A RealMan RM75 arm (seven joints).
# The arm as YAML. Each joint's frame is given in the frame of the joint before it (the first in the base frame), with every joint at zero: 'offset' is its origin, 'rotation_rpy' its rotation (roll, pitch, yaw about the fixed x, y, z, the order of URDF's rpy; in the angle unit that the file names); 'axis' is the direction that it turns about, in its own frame. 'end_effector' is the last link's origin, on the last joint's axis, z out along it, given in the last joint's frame.
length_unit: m
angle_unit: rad
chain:
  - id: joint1
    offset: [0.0, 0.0, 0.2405]
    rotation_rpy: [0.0, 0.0, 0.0]
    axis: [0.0, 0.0, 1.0]
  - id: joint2
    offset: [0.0, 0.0, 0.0]
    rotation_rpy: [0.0, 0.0, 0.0]
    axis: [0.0, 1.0, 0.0]
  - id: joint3
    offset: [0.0, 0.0, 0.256]
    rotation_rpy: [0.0, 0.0, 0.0]
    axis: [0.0, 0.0, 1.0]
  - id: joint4
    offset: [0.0, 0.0, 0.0]
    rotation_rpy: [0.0, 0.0, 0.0]
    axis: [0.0, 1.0, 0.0]
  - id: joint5
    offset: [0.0, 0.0, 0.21]
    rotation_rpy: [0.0, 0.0, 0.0]
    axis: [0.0, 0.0, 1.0]
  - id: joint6
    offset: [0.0, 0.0, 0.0]
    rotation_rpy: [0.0, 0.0, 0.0]
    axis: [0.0, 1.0, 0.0]
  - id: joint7
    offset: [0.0, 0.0, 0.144]
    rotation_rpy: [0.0, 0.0, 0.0]
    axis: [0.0, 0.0, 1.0]
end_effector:
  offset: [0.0, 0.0, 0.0]
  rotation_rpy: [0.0, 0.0, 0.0]
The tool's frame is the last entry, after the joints.
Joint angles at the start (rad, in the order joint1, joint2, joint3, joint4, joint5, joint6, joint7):
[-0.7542 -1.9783 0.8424 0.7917 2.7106 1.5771 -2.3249]
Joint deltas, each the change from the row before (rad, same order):
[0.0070 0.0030 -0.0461 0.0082 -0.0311 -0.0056 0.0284]
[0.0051 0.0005 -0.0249 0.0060 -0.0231 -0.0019 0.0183]
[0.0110 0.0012 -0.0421 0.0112 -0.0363 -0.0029 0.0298]
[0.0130 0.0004 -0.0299 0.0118 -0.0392 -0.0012 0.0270]
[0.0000 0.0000 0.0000 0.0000 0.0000 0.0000 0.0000]
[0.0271 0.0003 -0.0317 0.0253 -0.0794 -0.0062 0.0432]
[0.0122 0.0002 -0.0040 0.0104 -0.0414 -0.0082 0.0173]
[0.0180 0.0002 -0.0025 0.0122 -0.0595 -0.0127 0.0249]
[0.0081 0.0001 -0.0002 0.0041 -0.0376 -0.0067 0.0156]
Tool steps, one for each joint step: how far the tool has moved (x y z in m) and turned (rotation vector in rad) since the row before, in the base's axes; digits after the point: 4 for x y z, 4 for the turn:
[0.0008 0.0029 0.0052 0.0422 -0.0499 -0.0140]
[0.0010 0.0014 0.0026 0.0240 -0.0322 -0.0114]
[0.0004 0.0017 0.0054 0.0430 -0.0495 -0.0165]
[0.0004 0.0007 0.0046 0.0370 -0.0437 -0.0180]
[0.0000 0.0000 0.0000 0.0000 0.0000 0.0000]
[0.0013 0.0010 0.0081 0.0661 -0.0666 -0.0385]
[0.0013 0.0011 0.0031 0.0307 -0.0262 -0.0205]
[0.0016 0.0010 0.0040 0.0420 -0.0354 -0.0285]
[0.0020 0.0009 0.0018 0.0226 -0.0231 -0.0195]

